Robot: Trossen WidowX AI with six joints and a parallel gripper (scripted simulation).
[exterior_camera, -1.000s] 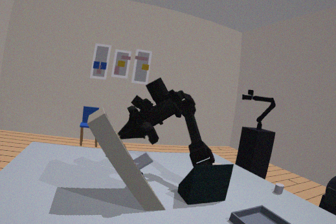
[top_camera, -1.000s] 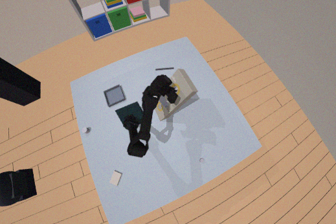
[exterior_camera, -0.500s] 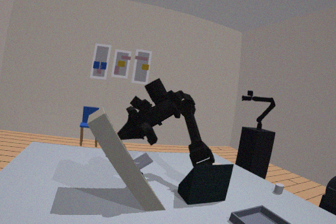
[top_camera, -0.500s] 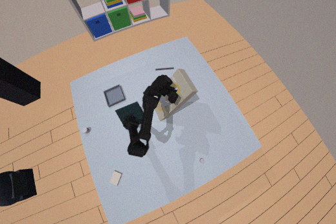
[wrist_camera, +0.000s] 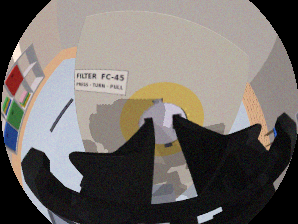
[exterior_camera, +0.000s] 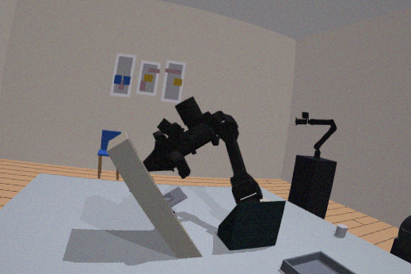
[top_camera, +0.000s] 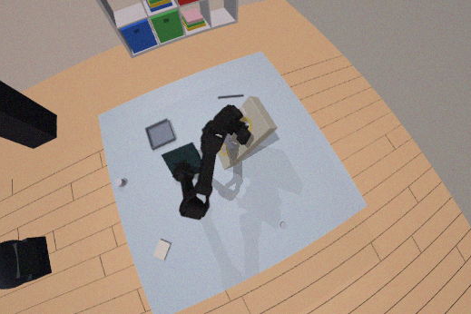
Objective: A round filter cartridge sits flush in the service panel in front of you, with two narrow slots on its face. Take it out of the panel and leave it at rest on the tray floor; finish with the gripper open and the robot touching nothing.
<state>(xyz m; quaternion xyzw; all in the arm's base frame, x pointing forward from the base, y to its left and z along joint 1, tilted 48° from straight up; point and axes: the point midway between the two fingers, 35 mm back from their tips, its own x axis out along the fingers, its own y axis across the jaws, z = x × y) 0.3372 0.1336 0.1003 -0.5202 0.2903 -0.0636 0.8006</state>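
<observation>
The round filter cartridge lies 1 cm ahead of my gripper tip and 1 cm below it. Round my gripper tip: grey tray (44 cm behind, 26 cm to the left, 22 cm below); tan service panel (4 cm behind, 8 cm below); pale card (63 cm behind, 36 cm to the right, 22 cm below).
</observation>
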